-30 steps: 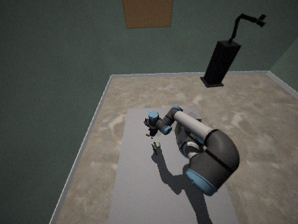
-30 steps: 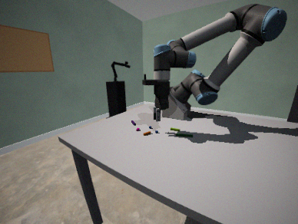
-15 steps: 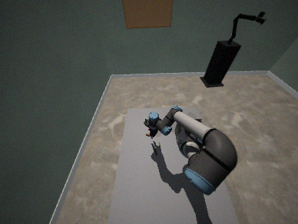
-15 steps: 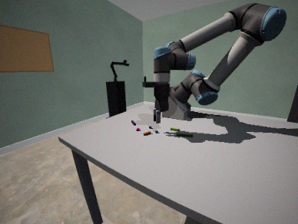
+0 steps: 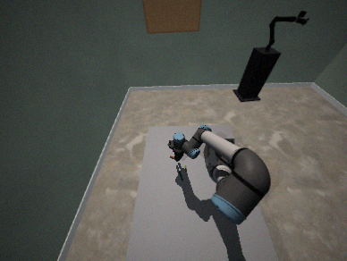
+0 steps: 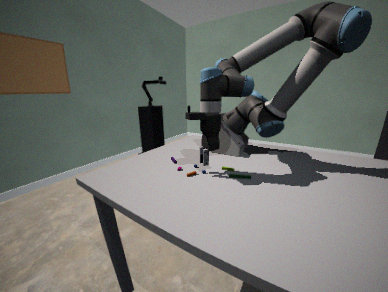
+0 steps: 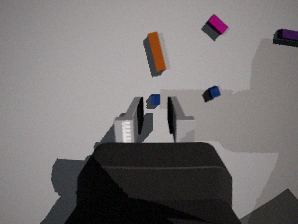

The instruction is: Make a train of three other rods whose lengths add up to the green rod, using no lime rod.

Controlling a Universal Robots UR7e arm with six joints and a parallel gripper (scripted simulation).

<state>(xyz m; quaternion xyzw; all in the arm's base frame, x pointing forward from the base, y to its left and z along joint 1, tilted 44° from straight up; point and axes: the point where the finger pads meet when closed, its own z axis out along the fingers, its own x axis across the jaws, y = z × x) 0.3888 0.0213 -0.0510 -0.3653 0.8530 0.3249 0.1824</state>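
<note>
Now: the orange rod 4 cm ahead of my hand, 4 cm to the right of it and 5 cm below it. Also, from my hand: lime rod: 7 cm behind, 8 cm to the left, 5 cm below; magenta rod: 2 cm ahead, 10 cm to the right, 5 cm below; green rod: 2 cm behind, 14 cm to the left, 5 cm below.
</note>
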